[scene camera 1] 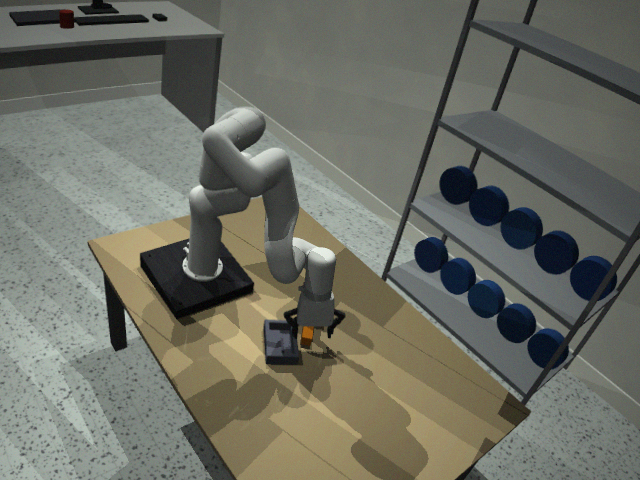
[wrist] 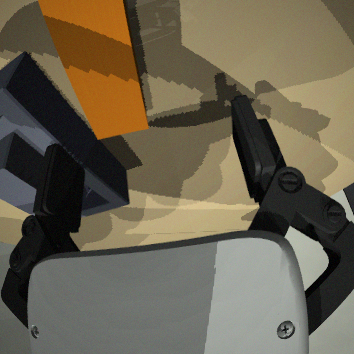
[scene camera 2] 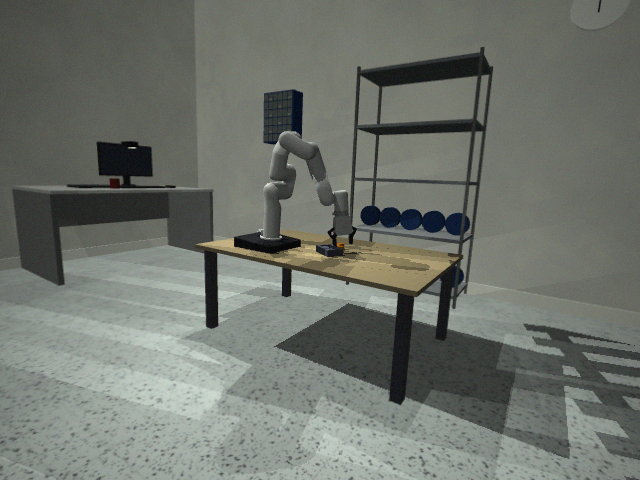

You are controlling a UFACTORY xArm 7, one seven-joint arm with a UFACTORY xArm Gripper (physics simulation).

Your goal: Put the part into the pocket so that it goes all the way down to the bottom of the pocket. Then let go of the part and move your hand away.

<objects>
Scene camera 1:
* gripper: 312, 335
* pocket block: 281, 347, touched by the gripper
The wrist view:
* gripper: 144, 135
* pocket block: 42, 116
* orange L-shaped part: 97, 53, on the table
</objects>
